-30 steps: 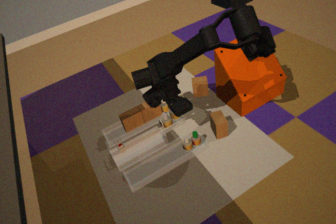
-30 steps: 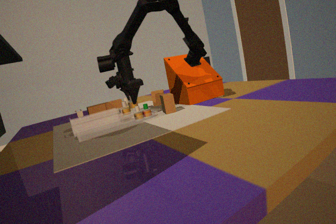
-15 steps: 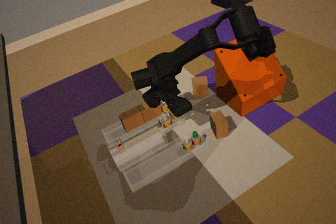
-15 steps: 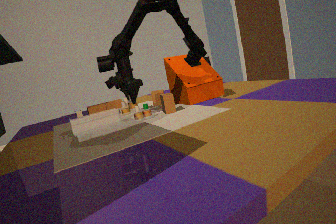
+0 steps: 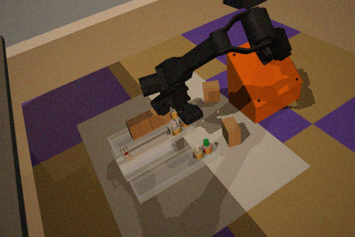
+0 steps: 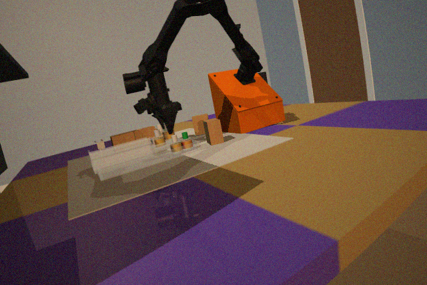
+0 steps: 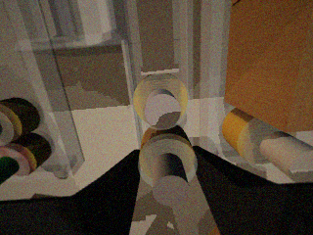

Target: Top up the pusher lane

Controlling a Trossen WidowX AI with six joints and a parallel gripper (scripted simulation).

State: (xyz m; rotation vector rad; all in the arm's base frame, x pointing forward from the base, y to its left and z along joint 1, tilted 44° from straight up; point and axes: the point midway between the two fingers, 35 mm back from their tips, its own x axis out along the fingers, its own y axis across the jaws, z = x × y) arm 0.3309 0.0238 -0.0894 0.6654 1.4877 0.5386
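Now: the clear lane rack 14 cm ahead of my gripper tip, 3 cm below it and 2 cm to the left of it. Also, from my gripper tip: red mark (22 cm ahead, 3 cm above, 2 cm to the left).
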